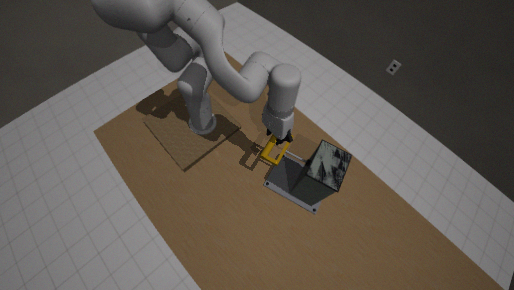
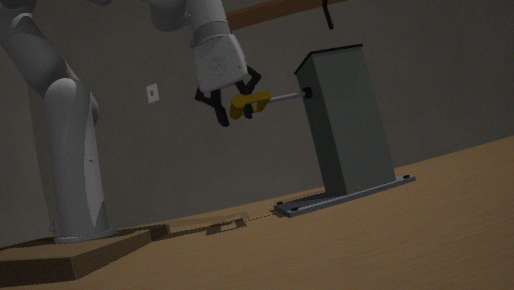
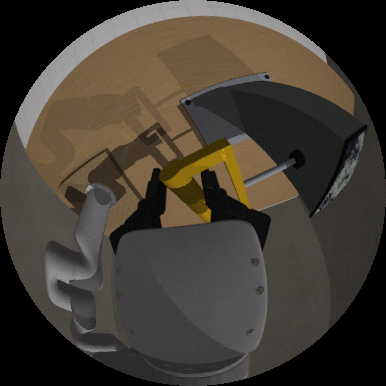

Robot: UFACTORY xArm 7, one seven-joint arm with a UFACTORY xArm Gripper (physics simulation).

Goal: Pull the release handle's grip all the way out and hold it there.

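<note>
The release handle's yellow grip (image 1: pixel 268 150) (image 2: pixel 235 107) (image 3: pixel 192 196) is the bar of an open rectangular frame, held high above the table. A thin grey rod (image 1: pixel 296 156) (image 2: pixel 287 97) (image 3: pixel 267 176) joins the frame to a tall dark grey-green housing (image 1: pixel 317 187) (image 2: pixel 352 120) (image 3: pixel 300 120); a length of rod shows outside it. My gripper (image 1: pixel 278 141) (image 2: pixel 236 119) (image 3: pixel 181 173) points down and is shut on the grip, one black finger on the outer side and the other inside the frame. The exact contact is partly hidden.
The housing stands on a flat grey base plate (image 1: pixel 289 195) (image 2: pixel 325 205) (image 3: pixel 212 120) with black bolts, on the wooden table (image 1: pixel 240 225) (image 2: pixel 350 250). The arm's base stands on a wooden board (image 1: pixel 175 145) (image 2: pixel 40 267). A wall socket (image 1: pixel 393 67) (image 2: pixel 152 93) is behind.
</note>
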